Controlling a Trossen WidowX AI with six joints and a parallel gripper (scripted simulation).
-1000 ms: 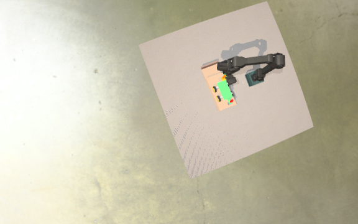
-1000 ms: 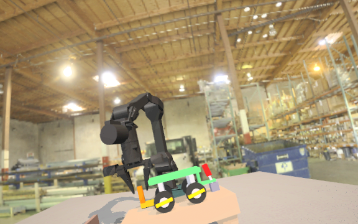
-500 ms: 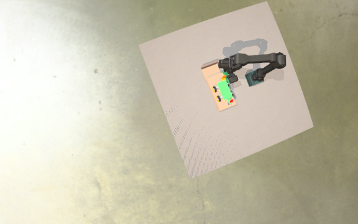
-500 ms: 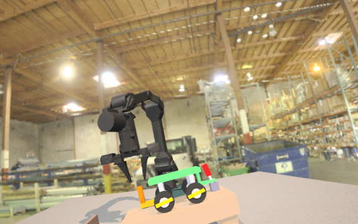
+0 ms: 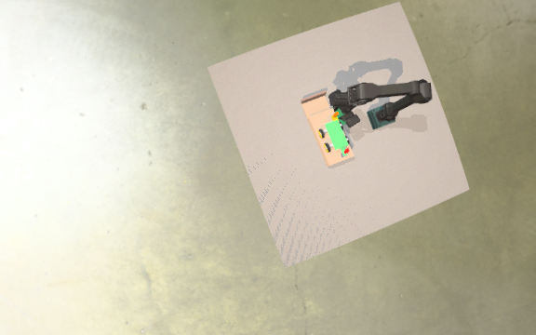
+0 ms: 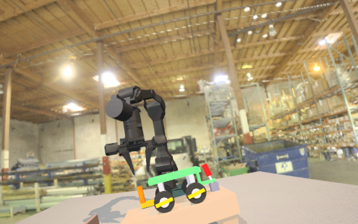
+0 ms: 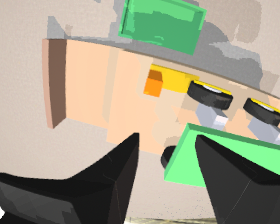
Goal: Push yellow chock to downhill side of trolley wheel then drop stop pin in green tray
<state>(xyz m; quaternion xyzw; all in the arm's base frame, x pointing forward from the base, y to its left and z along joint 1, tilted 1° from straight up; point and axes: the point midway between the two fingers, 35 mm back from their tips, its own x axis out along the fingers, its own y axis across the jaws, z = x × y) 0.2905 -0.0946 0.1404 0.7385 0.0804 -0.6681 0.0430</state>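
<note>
Right now the stop pin is 200 mm to the left of my gripper tip, 40 mm below it and 20 mm ahead of it. Also, from my gripper tip: peach ramp 120 mm below, 90 mm to the left, 40 mm ahead; green tray 170 mm below, 90 mm behind.
</note>
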